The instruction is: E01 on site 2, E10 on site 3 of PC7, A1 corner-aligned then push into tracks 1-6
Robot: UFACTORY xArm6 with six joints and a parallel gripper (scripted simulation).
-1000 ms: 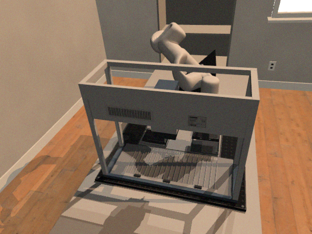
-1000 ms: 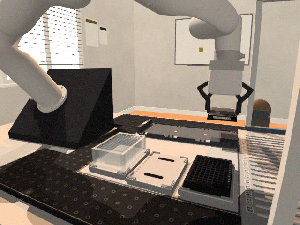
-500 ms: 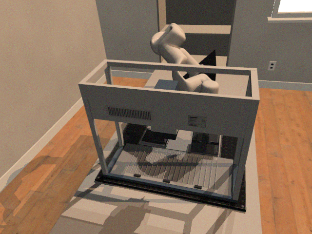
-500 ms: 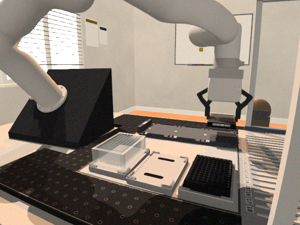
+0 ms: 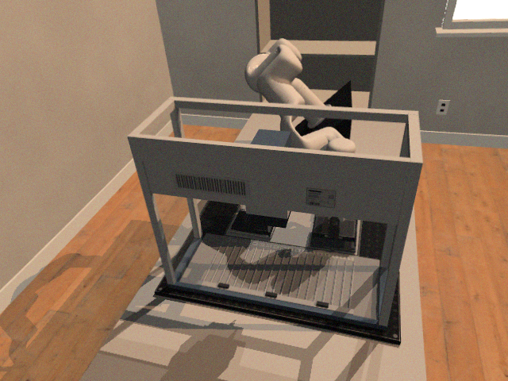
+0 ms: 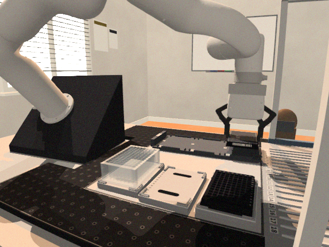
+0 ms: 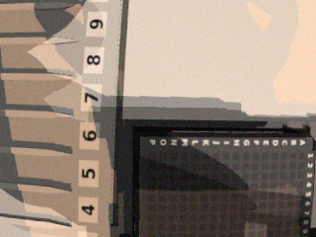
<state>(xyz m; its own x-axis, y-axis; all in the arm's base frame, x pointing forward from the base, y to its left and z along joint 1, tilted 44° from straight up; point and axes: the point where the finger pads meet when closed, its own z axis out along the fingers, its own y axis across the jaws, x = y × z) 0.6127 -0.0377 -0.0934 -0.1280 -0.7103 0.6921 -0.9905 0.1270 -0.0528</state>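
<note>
Now: hand 110 mm past the carrier PC7, 10 mm to the right of it and 40 mm above it. From my hand the other things lie so: E10: 10 mm below; instrument frame post: 110 mm ahead, 130 mm to the left, 190 mm above; 96-well plate E01: 40 mm behind, 260 mm to the right, 40 mm below.
</note>
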